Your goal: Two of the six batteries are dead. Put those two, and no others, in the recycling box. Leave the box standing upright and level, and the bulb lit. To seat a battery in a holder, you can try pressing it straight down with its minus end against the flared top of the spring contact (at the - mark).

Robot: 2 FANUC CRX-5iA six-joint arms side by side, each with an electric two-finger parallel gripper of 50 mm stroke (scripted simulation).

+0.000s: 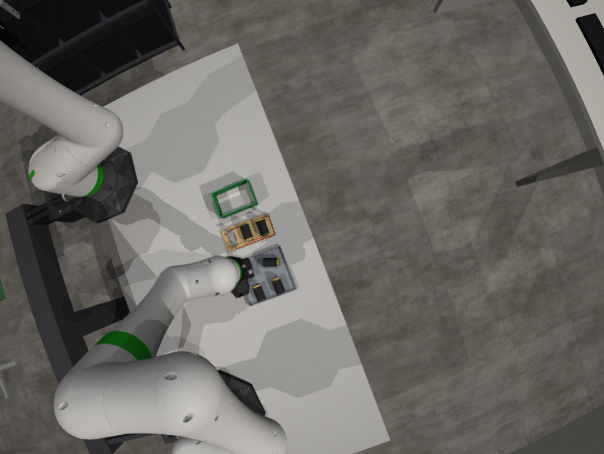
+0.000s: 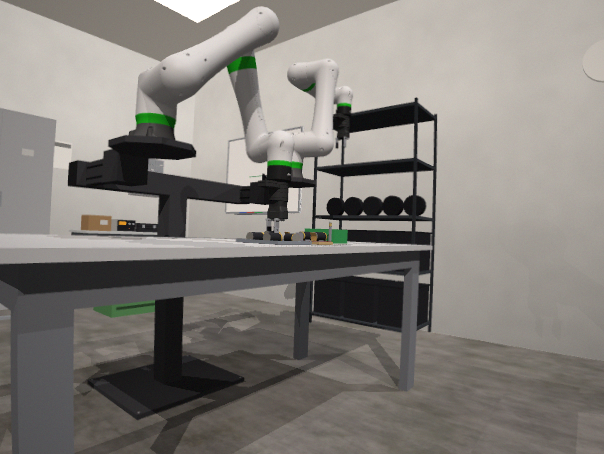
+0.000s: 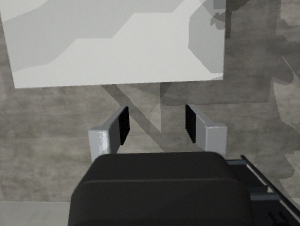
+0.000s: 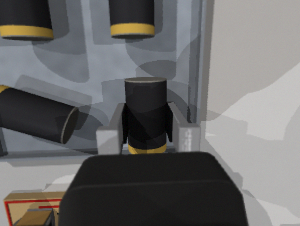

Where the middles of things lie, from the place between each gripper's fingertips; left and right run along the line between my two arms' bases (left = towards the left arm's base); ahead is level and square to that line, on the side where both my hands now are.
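Labels:
Grey tray [image 4: 83,66]: 4 cm ahead of my right hand, 5 cm to the right of it, 4 cm below it. My left hand: 22 cm short of the tray, 102 cm to the left of it, 59 cm above it. By its middle, the tray is nearer to my right hand than to my left hand.

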